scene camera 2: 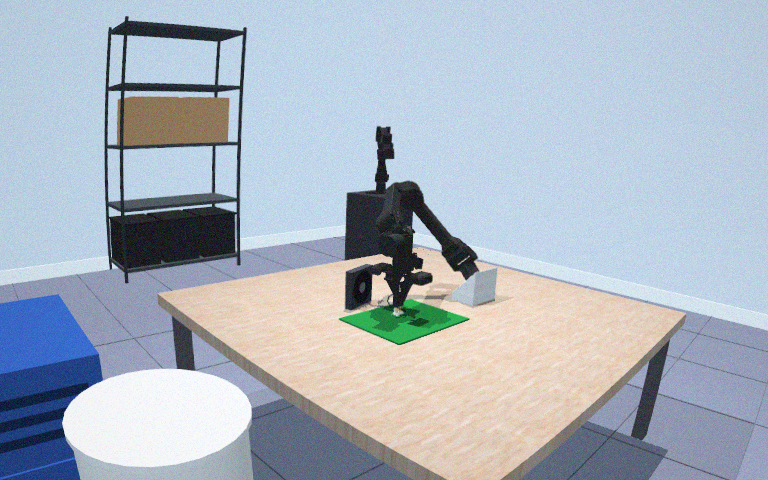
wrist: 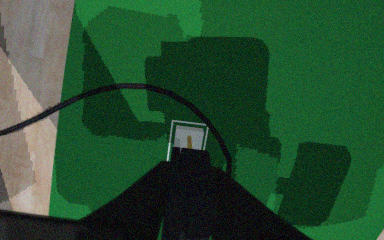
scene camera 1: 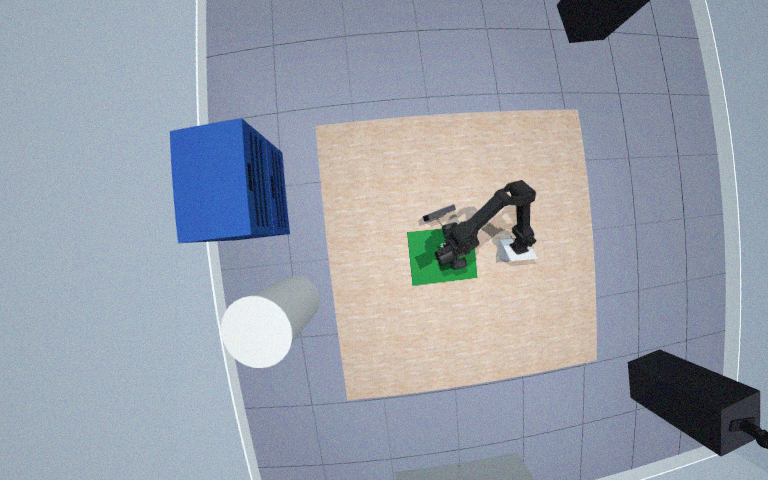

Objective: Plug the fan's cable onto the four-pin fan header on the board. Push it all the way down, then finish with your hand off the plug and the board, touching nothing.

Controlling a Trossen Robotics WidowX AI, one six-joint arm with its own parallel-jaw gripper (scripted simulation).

same spot on green board: (wrist: 289,94) = (scene camera 2: 421,314)
